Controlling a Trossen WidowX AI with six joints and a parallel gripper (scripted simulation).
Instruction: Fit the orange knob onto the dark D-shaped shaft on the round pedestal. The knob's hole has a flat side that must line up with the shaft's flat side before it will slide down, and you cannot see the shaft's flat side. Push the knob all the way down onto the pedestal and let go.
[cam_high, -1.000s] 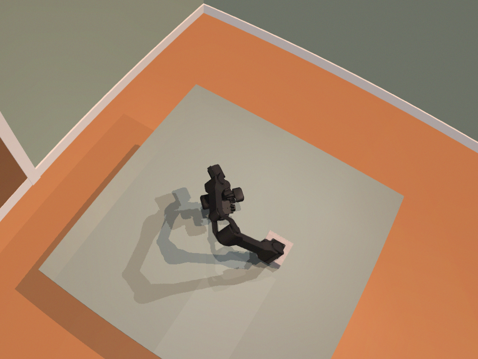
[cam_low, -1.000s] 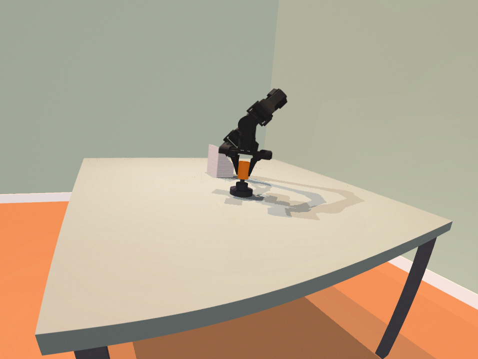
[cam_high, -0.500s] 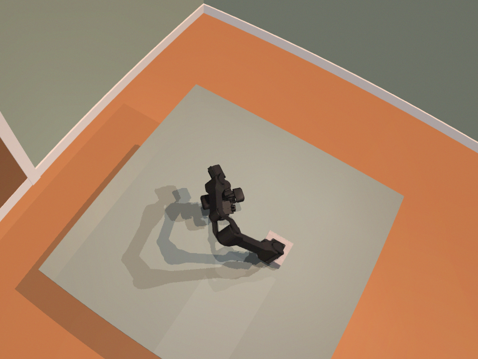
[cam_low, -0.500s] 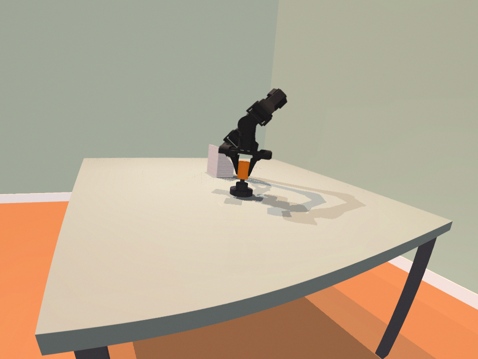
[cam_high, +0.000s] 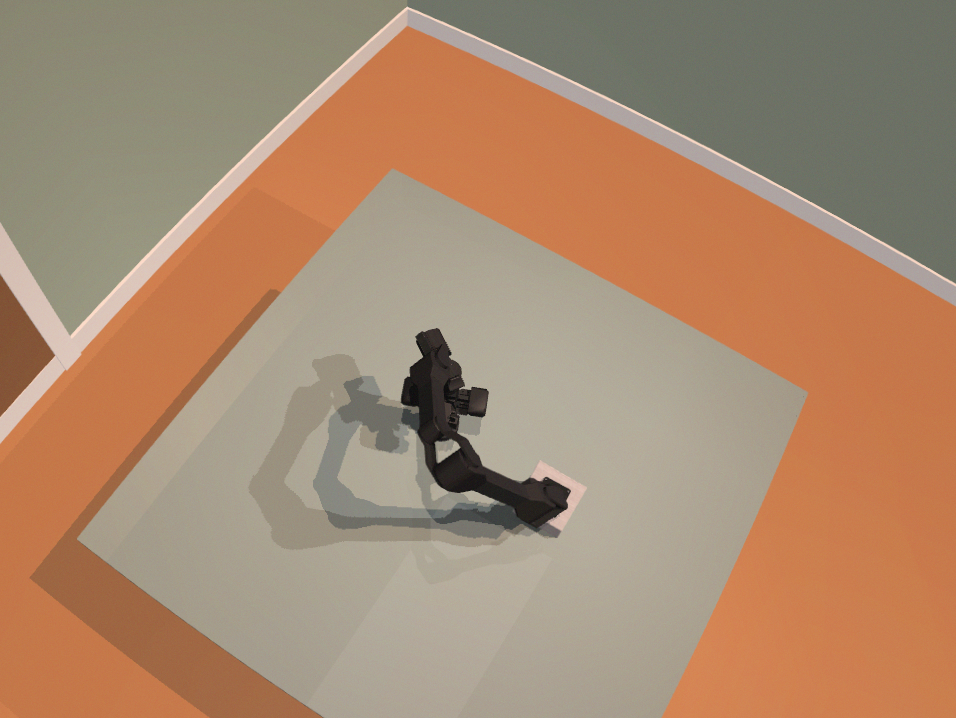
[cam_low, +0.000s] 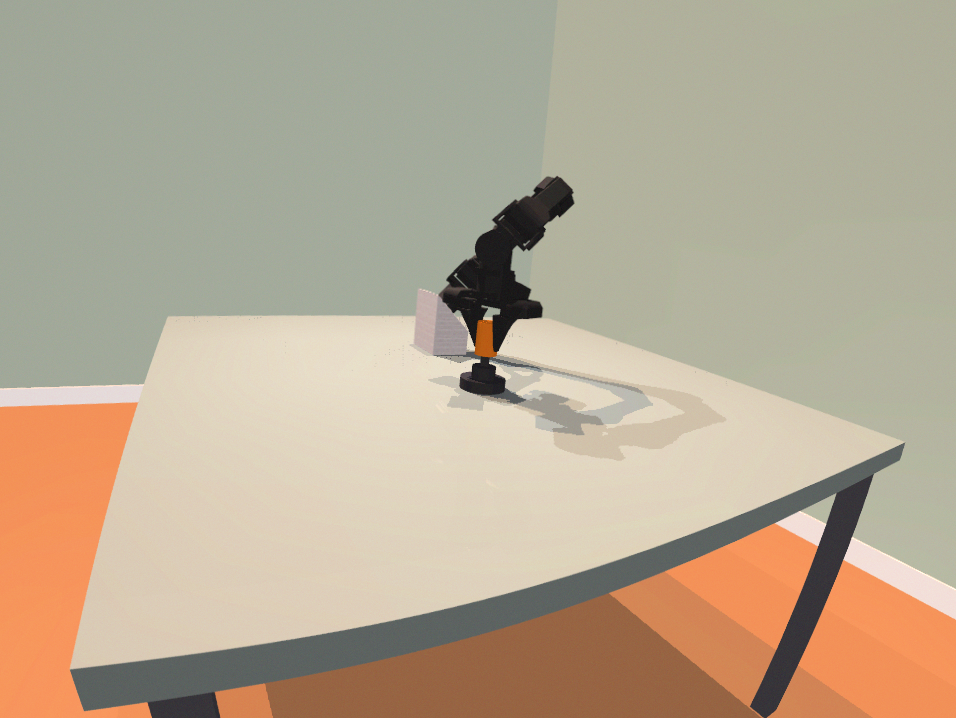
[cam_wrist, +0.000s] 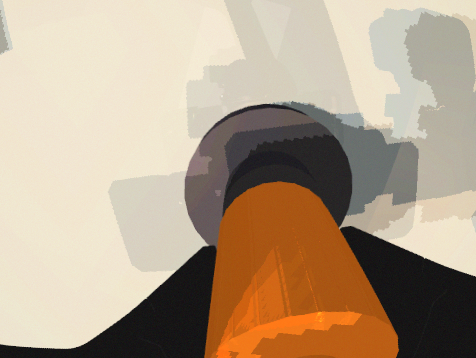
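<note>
My gripper tip is 20 mm below the orange knob. The rest, counted from my gripper tip: dark pedestal: 40 mm below.
</note>
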